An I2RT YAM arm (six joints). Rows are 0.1 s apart.
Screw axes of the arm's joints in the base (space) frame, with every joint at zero. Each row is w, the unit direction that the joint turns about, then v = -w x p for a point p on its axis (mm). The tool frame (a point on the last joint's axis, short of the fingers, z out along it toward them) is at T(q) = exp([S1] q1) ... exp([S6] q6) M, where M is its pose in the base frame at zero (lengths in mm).
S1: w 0 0 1 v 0 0 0
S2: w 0 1 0 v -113.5 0 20
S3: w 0 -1 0 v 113.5 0 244
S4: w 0 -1 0 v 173.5 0 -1
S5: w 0 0 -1 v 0 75 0
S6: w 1 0 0 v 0 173.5 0
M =
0 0 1 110.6
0 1 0 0
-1 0 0 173.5
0 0 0 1
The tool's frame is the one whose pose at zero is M.
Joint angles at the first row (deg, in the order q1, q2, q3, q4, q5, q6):
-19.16 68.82 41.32 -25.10 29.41 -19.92
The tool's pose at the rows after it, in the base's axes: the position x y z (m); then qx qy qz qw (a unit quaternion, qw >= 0):
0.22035, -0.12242, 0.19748, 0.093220, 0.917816, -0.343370, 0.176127
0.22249, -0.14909, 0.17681, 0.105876, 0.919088, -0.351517, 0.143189
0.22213, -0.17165, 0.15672, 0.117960, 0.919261, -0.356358, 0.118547
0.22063, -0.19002, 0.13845, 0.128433, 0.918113, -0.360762, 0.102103
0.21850, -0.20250, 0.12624, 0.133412, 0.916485, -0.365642, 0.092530
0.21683, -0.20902, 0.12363, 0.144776, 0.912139, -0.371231, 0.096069
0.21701, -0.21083, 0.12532, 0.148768, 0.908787, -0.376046, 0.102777
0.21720, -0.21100, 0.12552, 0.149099, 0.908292, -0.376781, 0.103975
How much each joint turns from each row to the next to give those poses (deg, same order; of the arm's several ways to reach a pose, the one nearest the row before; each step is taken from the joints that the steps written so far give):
-5.92 6.34 0.00 5.24 -0.02 -3.39
-5.01 6.27 0.00 5.18 0.00 -3.15
-4.04 5.72 0.00 5.05 -0.03 -2.36
-3.17 5.05 0.00 4.94 0.00 -1.84
-2.16 3.37 0.00 3.74 0.03 -1.63
-1.16 0.98 0.00 2.06 0.02 0.00
-0.24 -0.13 0.00 0.96 0.00 0.00
0.00 0.00 0.00 0.17 0.00 0.00

